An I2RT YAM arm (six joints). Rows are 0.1 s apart.
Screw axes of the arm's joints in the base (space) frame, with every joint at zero. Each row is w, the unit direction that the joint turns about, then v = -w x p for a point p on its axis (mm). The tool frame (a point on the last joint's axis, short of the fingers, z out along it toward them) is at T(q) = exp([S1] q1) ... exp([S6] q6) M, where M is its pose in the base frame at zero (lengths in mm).
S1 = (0, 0, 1, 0, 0, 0)
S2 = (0, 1, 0, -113.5, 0, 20)
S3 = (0, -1, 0, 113.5, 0, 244)
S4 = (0, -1, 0, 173.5, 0, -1)
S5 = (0, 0, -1, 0, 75, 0)
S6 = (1, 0, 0, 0, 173.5, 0)
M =
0 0 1 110.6
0 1 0 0
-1 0 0 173.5
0 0 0 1
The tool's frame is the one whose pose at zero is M.
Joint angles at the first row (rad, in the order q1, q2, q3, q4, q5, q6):
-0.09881 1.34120 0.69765 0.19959 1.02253 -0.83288
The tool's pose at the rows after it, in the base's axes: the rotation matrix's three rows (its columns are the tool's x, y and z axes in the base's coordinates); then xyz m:
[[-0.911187 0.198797 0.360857], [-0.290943 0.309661 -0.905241], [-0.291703 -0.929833 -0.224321]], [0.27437 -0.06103 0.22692]
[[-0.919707 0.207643 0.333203], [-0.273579 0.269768 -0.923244], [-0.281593 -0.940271 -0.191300]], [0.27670 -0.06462 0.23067]
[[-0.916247 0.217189 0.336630], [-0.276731 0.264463 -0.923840], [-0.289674 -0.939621 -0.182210]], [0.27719 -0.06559 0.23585]
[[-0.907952 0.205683 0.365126], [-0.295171 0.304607 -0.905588], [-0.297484 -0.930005 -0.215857]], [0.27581 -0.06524 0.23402]
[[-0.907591 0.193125 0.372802], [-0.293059 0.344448 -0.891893], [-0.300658 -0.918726 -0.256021]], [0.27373 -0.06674 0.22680]
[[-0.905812 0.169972 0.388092], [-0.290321 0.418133 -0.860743], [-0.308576 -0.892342 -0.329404]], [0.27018 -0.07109 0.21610]
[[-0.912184 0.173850 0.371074], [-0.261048 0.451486 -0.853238], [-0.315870 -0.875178 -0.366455]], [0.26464 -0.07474 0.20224]
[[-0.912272 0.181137 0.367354], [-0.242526 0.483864 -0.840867], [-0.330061 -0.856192 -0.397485]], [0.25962 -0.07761 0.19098]
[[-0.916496 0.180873 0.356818], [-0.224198 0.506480 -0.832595], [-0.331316 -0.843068 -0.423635]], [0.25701 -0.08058 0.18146]
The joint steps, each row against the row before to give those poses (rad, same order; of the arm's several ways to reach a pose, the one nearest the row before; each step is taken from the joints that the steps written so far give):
-0.01088 0.02811 0.00349 0.01295 0.01332 -0.03498
-0.00963 0.01037 0.00576 0.05073 0.03376 -0.04823
-0.00337 -0.00707 0.00893 0.00656 -0.00273 -0.01291
-0.00223 -0.00883 0.00208 -0.05041 -0.04510 0.03753
-0.00862 0.00274 -0.00669 -0.04709 -0.03489 0.04936
-0.02294 0.00454 -0.00831 -0.07103 -0.07650 0.07005
-0.01817 0.01046 -0.03284 -0.00949 -0.02244 0.05310
-0.01637 0.00693 -0.03149 0.00570 -0.03103 0.03974
-0.01454 0.01642 -0.01789 0.00234 -0.02052 0.02736

